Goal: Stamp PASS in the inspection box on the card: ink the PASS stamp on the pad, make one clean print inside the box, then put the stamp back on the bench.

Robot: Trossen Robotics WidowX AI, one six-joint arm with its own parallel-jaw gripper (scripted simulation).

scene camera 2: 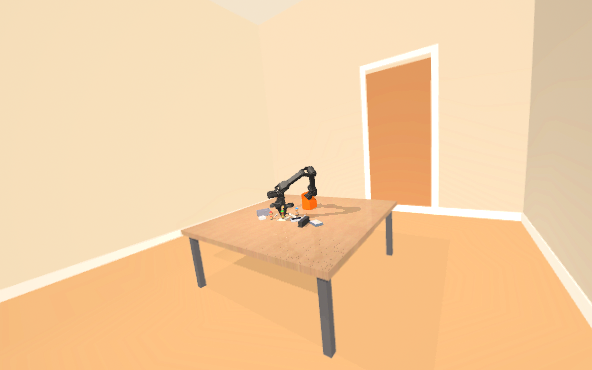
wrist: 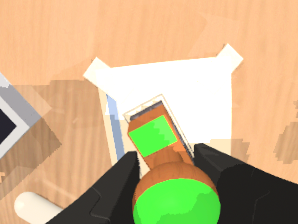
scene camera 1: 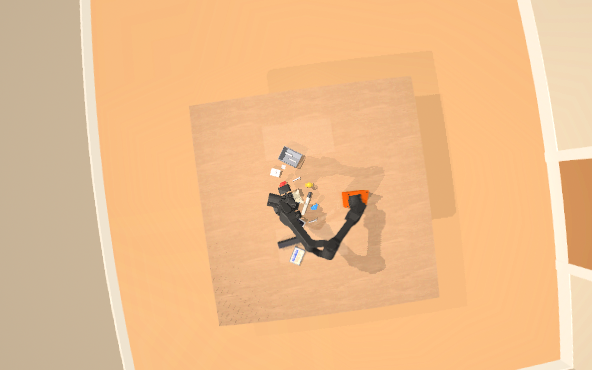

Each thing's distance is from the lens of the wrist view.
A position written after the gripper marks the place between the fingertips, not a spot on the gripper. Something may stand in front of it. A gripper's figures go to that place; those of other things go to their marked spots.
gripper (wrist: 166, 156): 10 cm
white card (wrist: 197, 93): 12 cm
